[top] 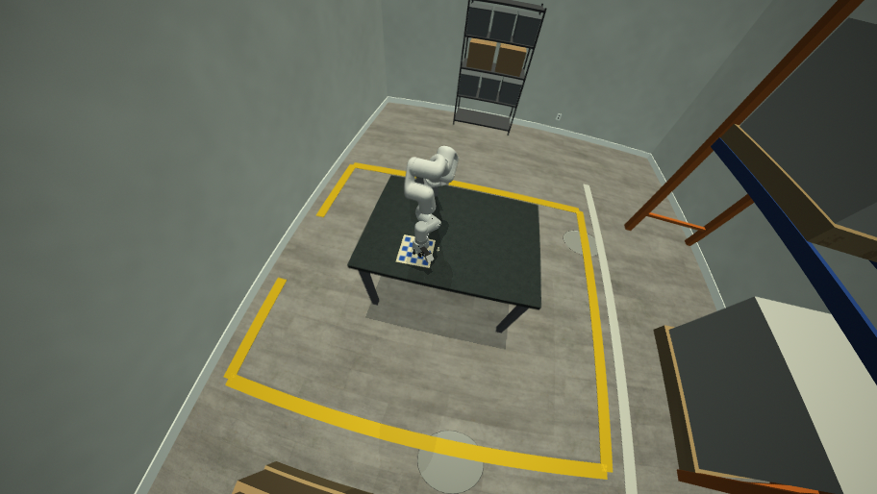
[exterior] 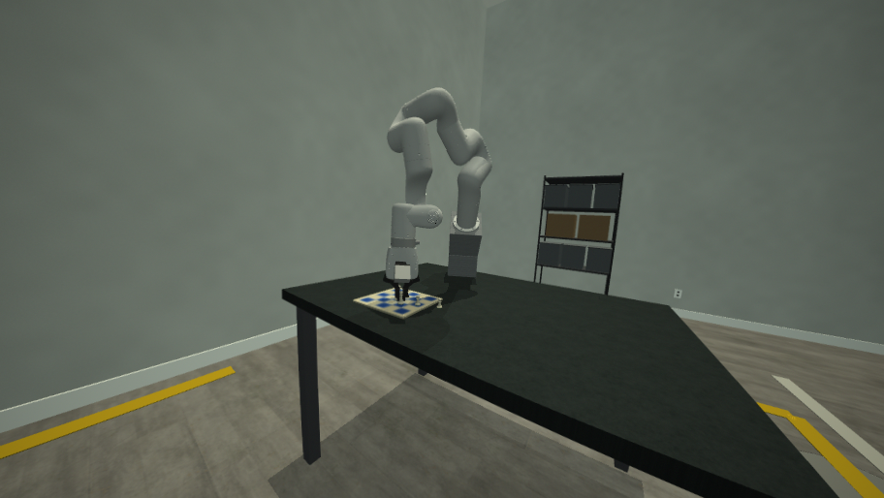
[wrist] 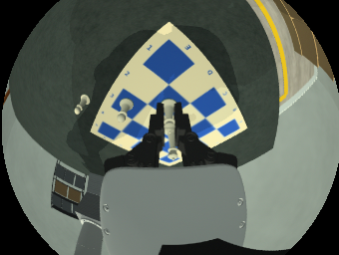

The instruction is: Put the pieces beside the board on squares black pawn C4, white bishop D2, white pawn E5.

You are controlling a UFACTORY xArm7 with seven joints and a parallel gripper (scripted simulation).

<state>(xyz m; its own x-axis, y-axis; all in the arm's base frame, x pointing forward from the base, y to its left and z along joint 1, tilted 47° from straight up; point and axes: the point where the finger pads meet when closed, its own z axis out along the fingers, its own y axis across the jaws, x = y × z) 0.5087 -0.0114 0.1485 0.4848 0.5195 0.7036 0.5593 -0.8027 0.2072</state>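
Now: the white piece 3 cm behind my hand, 4 cm to the right of it and 1 cm below it. From my hand the other things lie so: black pawn 7 cm behind, 4 cm to the right, 2 cm below; cream chessboard 4 cm behind, 4 cm to the right, 4 cm below.
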